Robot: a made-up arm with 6 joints.
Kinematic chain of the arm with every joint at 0, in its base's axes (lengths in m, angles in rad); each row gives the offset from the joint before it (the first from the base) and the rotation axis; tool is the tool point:
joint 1: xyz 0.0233 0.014 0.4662 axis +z
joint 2: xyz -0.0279 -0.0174 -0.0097 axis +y
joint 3: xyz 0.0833 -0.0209 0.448 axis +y
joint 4: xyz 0.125 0 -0.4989 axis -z
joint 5: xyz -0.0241 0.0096 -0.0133 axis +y
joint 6: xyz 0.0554 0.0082 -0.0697 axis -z
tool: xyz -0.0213 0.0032 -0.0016
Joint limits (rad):
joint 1: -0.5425..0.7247
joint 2: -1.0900..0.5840
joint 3: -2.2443..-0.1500
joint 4: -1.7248..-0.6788
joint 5: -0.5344..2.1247
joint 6: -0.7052..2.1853
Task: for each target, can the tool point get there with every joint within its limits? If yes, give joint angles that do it. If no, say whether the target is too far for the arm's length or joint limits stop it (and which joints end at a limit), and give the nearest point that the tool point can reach.
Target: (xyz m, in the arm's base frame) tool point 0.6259 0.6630 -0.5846
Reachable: no: too far | nearest point 0.4334 0.3570 0.2167 | short by 0.879 m
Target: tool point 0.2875 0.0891 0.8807
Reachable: yes | joints 0.6096 -0.9084 -0.6908 -1.2458 1.1640 1.4413
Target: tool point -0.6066 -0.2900 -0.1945
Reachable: no: joint limits stop it (at a limit: joint 1, joint 2, joint 3, joint 6) | nearest point 0.0558 -0.1466 0.2189 | short by 0.794 m
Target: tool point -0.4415 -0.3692 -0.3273
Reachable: no: joint limits stop it (at a limit: joint 1, joint 2, joint 3, joint 4, joint 6) | nearest point 0.0738 -0.1605 0.2009 | short by 0.767 m
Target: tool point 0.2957 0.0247 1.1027
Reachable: yes | joints 0.0796 -0.7429 -1.1188 -1.1912 0.2205 1.3917
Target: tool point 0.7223 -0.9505 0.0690
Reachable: no: too far | nearest point 0.5913 -0.4757 0.3853 | short by 0.585 m
